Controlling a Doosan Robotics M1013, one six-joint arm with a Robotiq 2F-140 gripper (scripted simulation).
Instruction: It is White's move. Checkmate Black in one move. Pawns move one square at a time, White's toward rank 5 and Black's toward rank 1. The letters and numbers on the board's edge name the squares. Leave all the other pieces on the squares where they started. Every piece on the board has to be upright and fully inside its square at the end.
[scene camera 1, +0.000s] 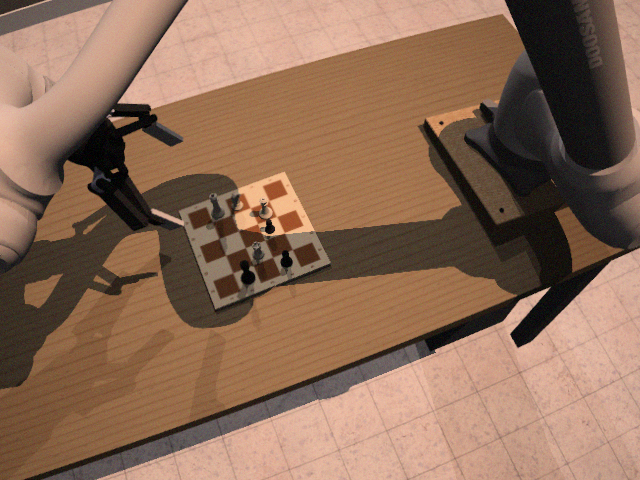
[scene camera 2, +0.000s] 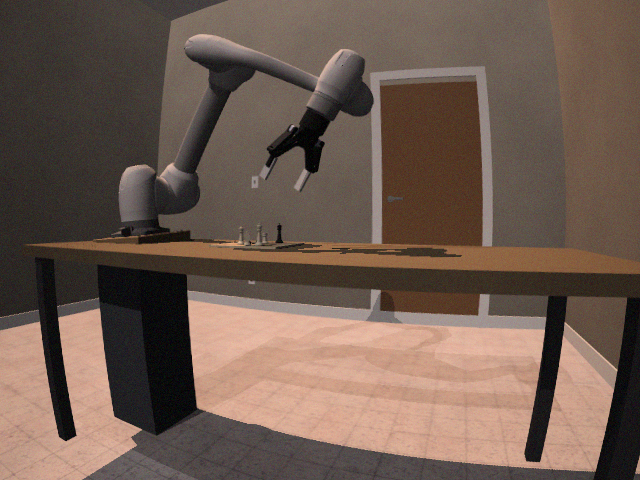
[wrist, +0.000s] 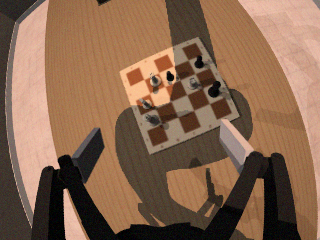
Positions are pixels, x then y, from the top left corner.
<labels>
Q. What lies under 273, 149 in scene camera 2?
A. My gripper.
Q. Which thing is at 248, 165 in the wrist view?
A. My gripper.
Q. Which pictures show my gripper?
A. Scene camera 1, scene camera 2 and the wrist view: all of them.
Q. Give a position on a chessboard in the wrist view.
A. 182, 113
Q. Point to a chessboard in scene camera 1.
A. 219, 244
</labels>
